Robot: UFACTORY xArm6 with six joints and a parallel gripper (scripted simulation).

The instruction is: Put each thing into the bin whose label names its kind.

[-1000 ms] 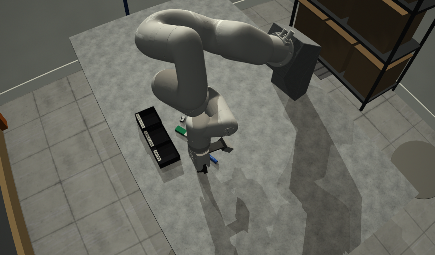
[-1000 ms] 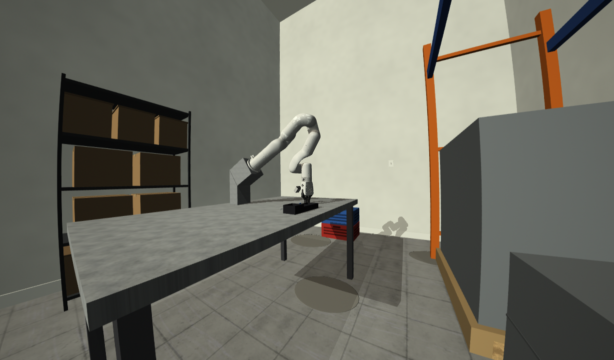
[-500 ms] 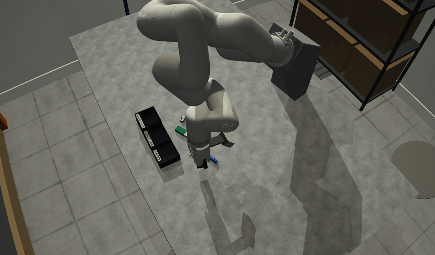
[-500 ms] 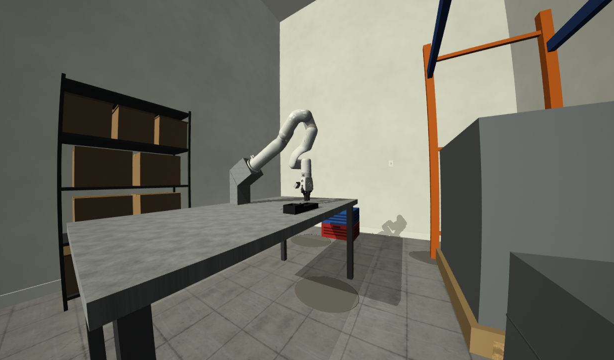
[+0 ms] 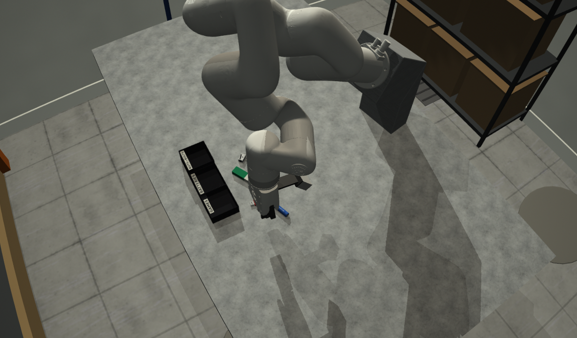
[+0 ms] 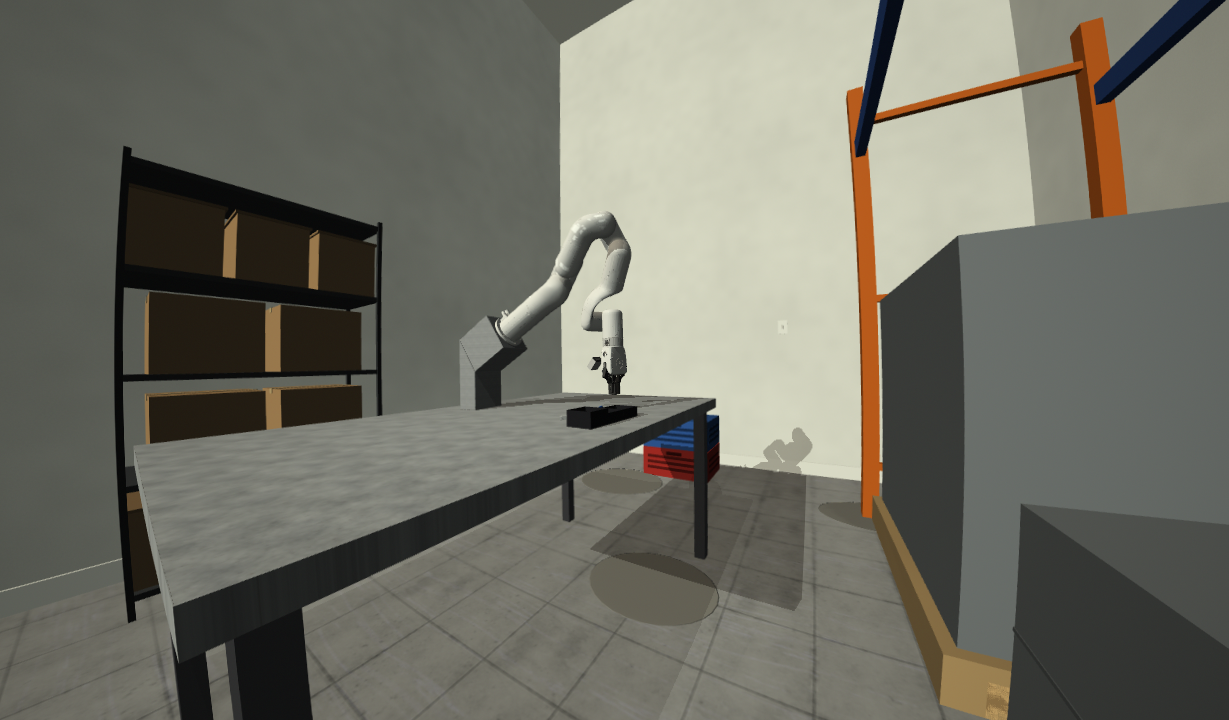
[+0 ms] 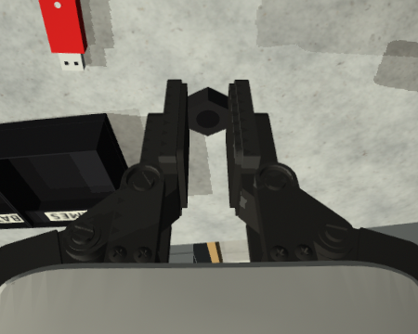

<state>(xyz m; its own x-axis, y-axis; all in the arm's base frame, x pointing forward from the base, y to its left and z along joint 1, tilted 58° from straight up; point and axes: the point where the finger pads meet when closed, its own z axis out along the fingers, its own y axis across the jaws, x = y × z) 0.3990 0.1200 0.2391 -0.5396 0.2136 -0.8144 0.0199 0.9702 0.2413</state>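
Right now my hand is 10 cm short of the black three-compartment bin, 19 cm to the left of it and 6 cm above it. From my hand the other things lie so: black cube (2 cm below); blue battery (6 cm behind, 2 cm to the right, 7 cm below); red USB stick (1 cm behind, 7 cm to the right, 8 cm below).
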